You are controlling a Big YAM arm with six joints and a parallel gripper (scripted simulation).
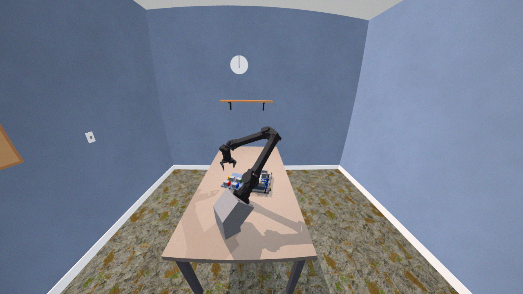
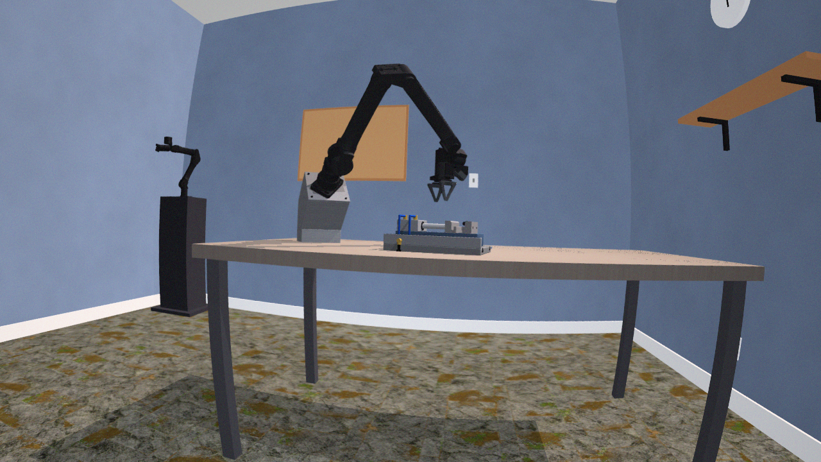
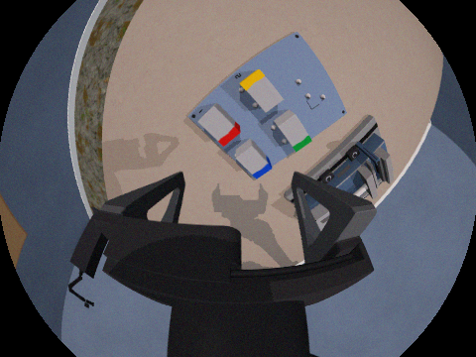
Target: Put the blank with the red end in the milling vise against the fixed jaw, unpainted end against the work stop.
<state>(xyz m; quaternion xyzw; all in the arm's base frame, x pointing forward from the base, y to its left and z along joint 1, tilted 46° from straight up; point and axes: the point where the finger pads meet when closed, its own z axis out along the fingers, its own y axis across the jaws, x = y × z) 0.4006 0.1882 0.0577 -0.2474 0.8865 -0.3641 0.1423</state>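
Right now my hand is 160 mm above the yellow-ended blank, 70 mm short of it and 10 mm to the left of it. The rest, counted from my hand: green-ended blank: 160 mm below, 90 mm to the right, 30 mm ahead; then blue-ended blank: 160 mm below, 50 mm to the right, 50 mm behind; then blue plate: 180 mm below, 50 mm to the right, 50 mm ahead.
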